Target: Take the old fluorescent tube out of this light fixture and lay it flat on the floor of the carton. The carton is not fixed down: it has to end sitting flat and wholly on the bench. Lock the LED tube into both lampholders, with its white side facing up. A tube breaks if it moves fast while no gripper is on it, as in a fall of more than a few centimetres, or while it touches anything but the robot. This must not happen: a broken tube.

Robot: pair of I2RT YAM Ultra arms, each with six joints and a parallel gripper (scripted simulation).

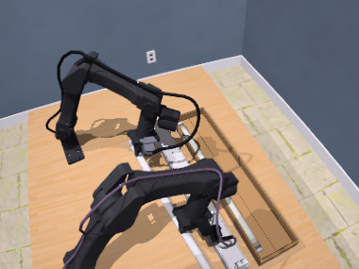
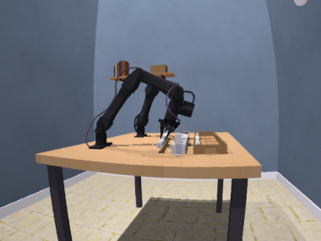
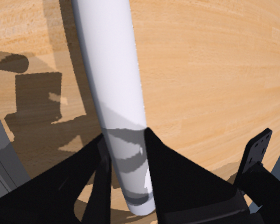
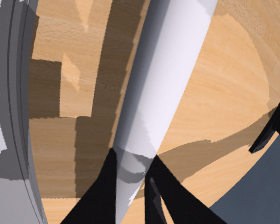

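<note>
Right now the LED tube is 12 cm to the left of my right hand, 3 cm behind it and 1 cm below it. Round my right hand: light fixture: 14 cm to the left, 7 cm ahead, 1 cm above; then old fluorescent tube: 16 cm to the left, 16 cm ahead, 2 cm below; then lampholder: 17 cm to the right, 11 cm ahead, 2 cm above.
</note>
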